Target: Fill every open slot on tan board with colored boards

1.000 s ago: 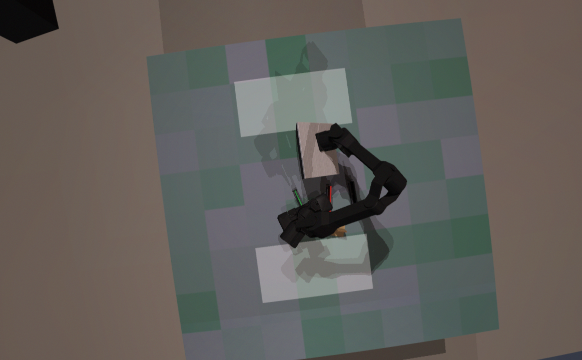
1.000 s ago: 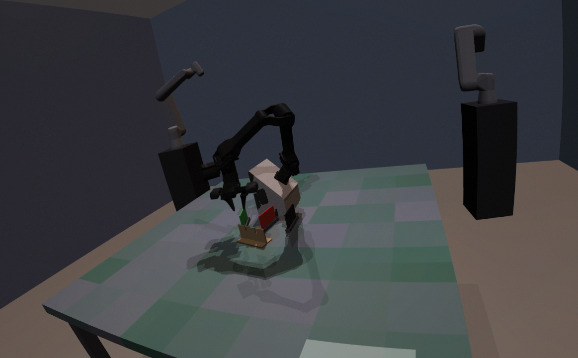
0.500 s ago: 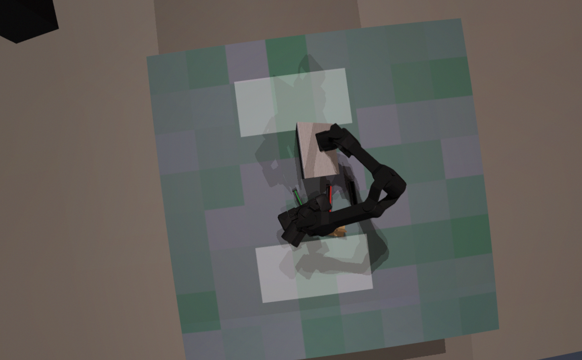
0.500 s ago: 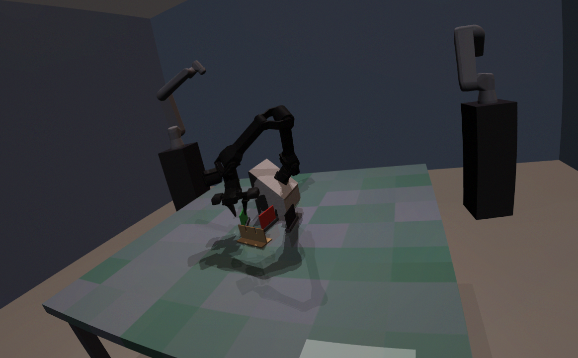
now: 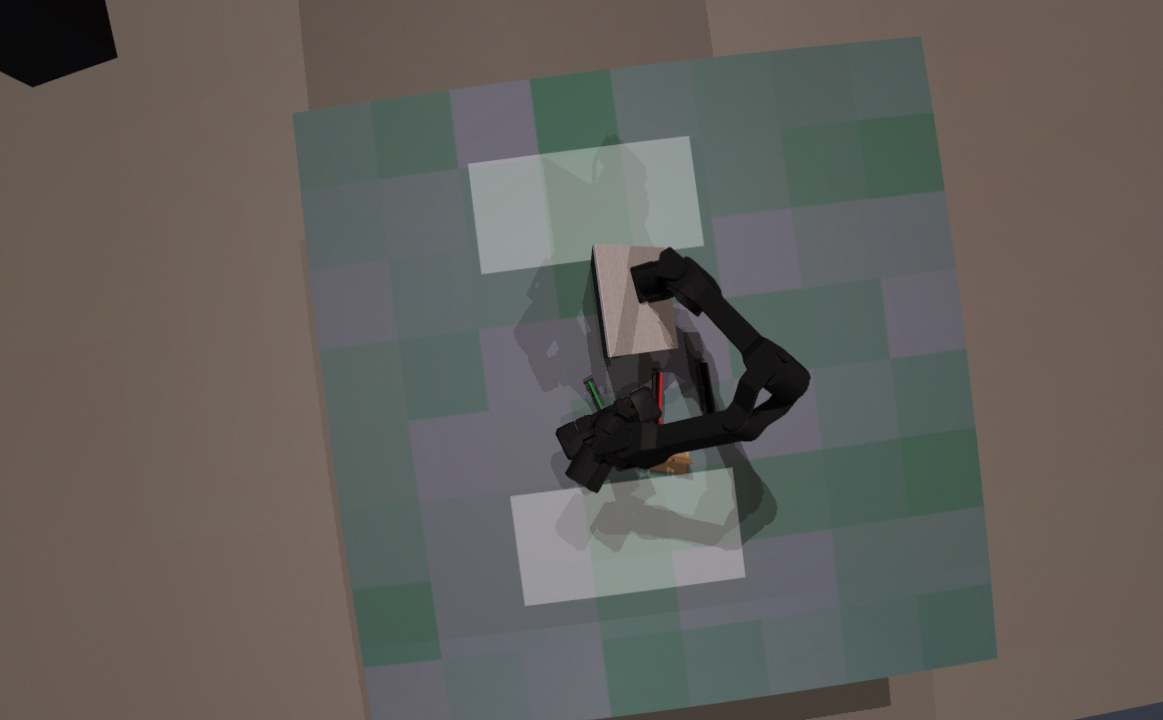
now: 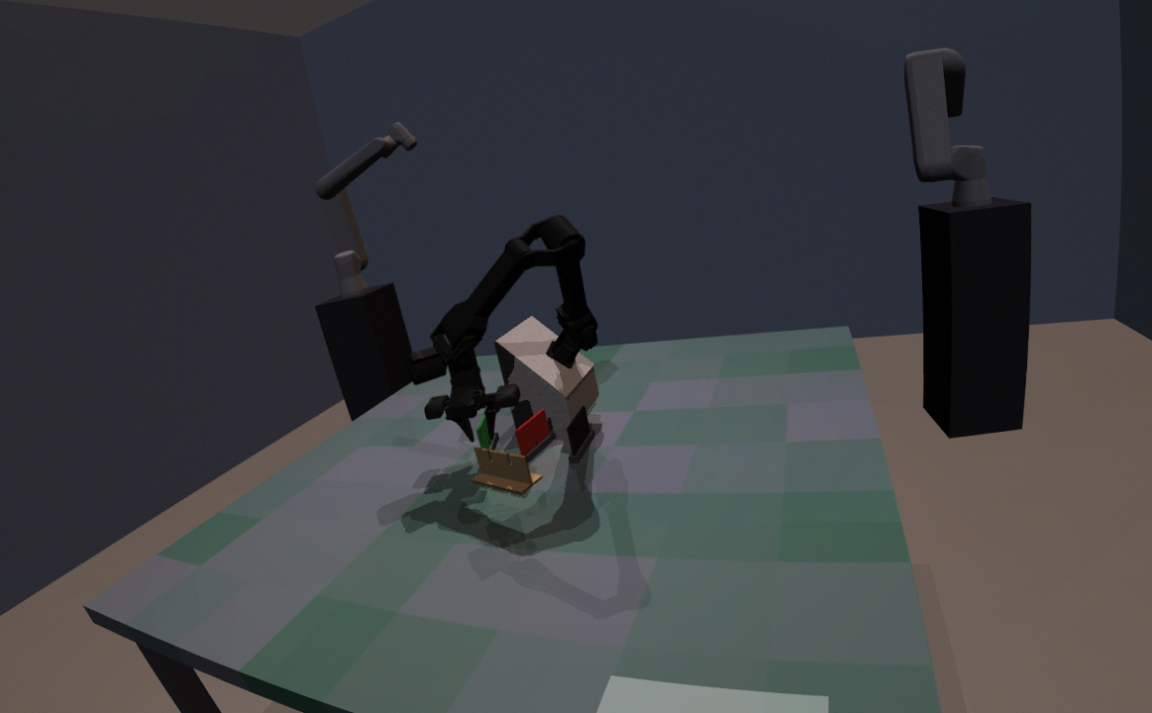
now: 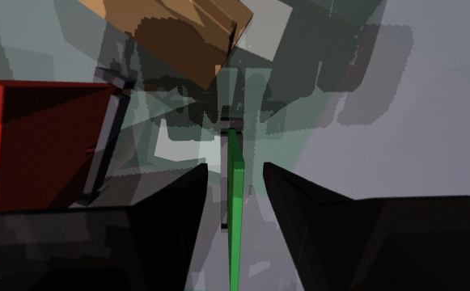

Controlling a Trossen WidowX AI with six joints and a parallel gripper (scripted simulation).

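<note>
My gripper tip is now 30 mm past the green board and 10 mm above it. Round my gripper tip: red board: 110 mm to the left, 10 mm below, 10 mm behind; tan board: 100 mm ahead, 80 mm to the left, 20 mm below; black board: 200 mm to the left, 10 mm below.
</note>
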